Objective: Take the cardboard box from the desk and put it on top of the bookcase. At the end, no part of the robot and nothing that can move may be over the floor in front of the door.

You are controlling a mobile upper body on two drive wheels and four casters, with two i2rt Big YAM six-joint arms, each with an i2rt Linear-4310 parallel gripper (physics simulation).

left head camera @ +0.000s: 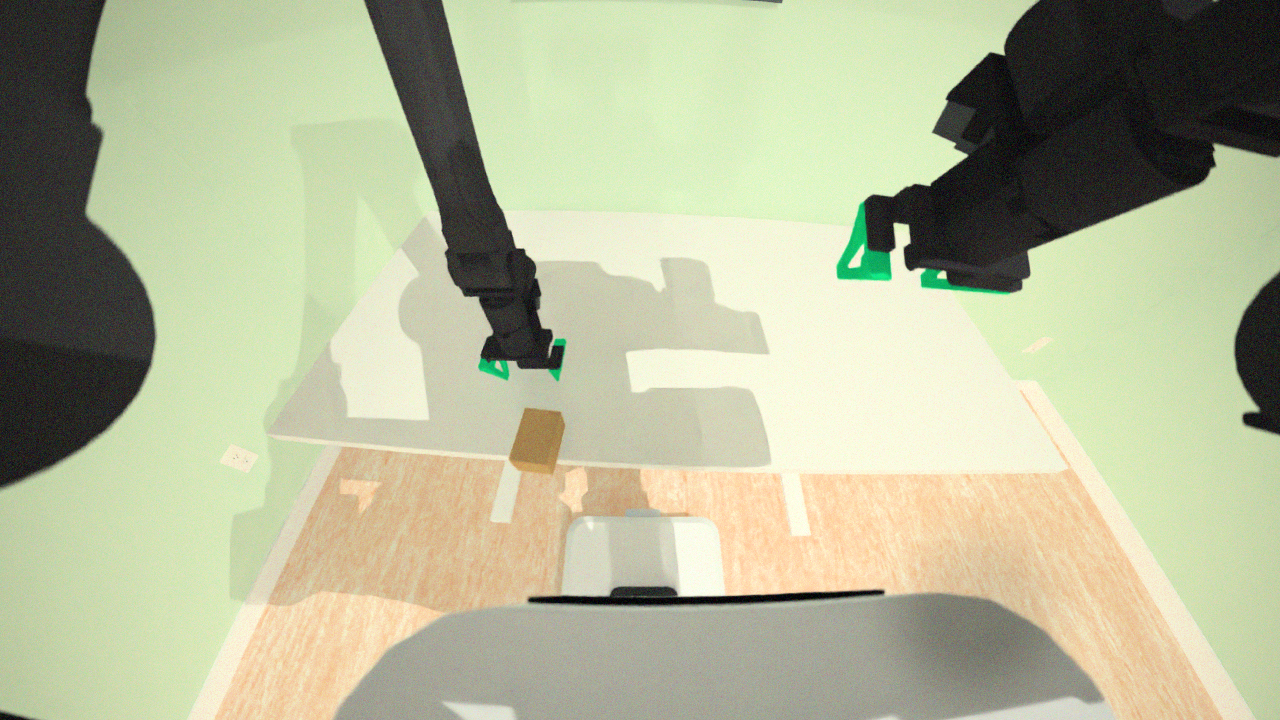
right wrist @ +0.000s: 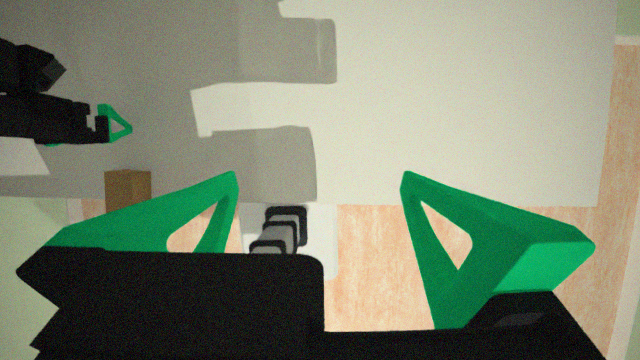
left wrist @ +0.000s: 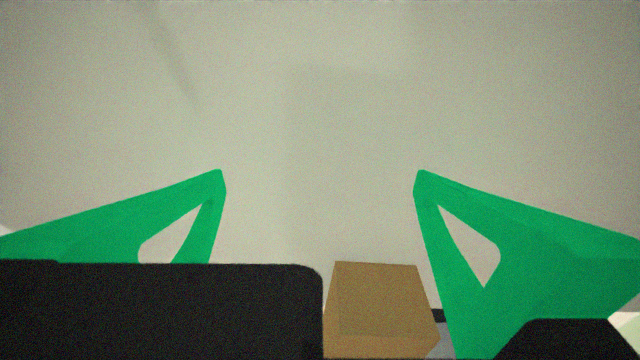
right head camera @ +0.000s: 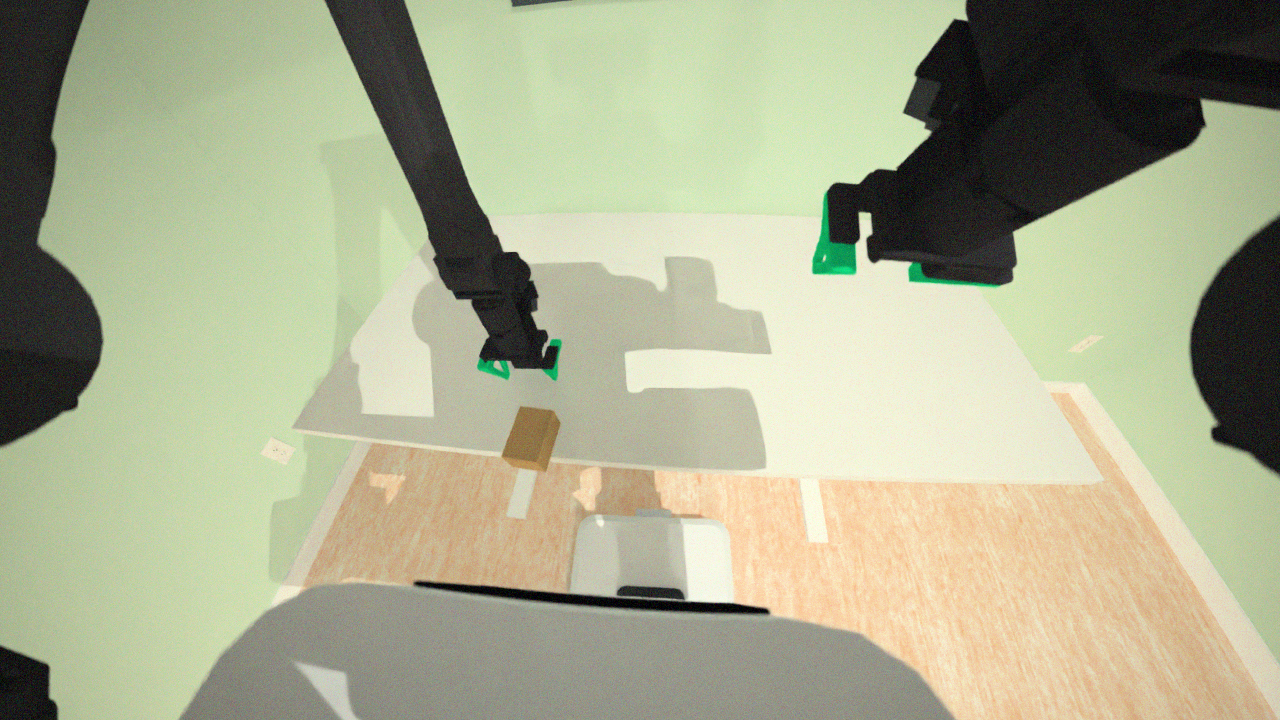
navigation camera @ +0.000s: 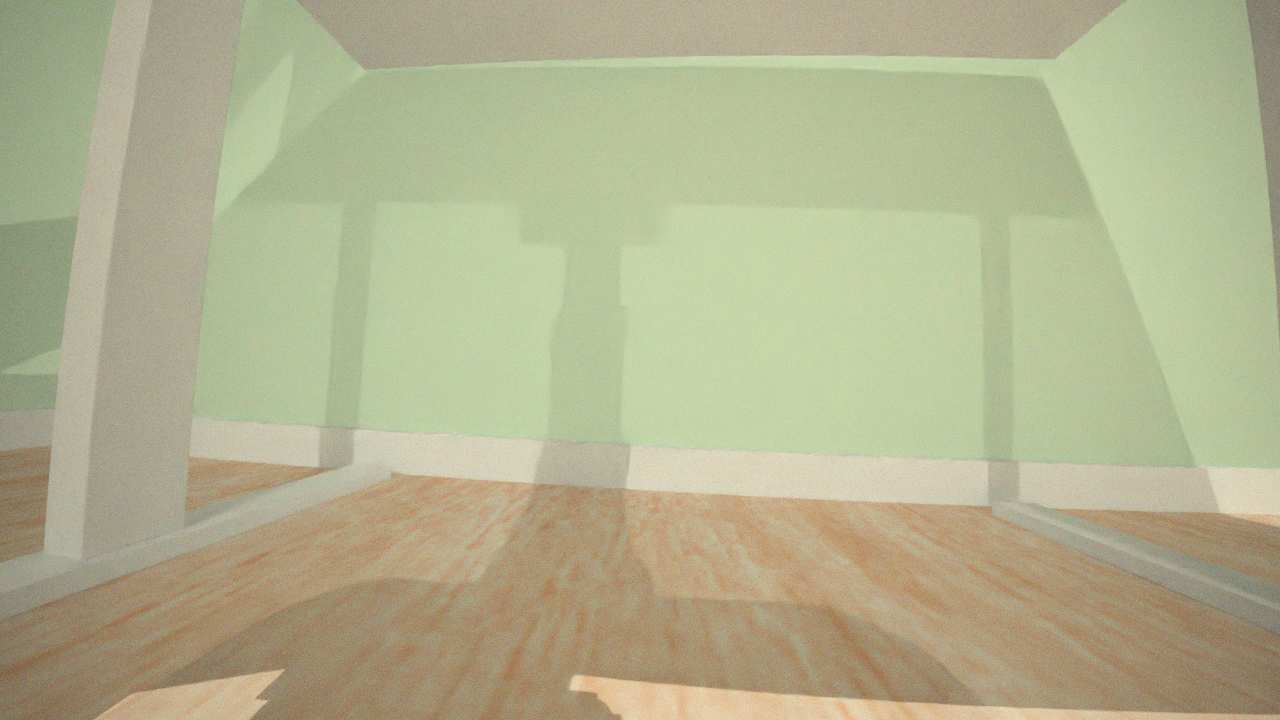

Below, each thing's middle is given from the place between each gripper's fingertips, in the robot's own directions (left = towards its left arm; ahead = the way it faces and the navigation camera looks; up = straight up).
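Scene:
Left hand: 13 cm past the brown cardboard box (left head camera: 536, 446), 4 cm to the left of it, 1 cm below it.
Right gripper: 5 cm past the brown cardboard box, 41 cm to the right of it, 31 cm above it.

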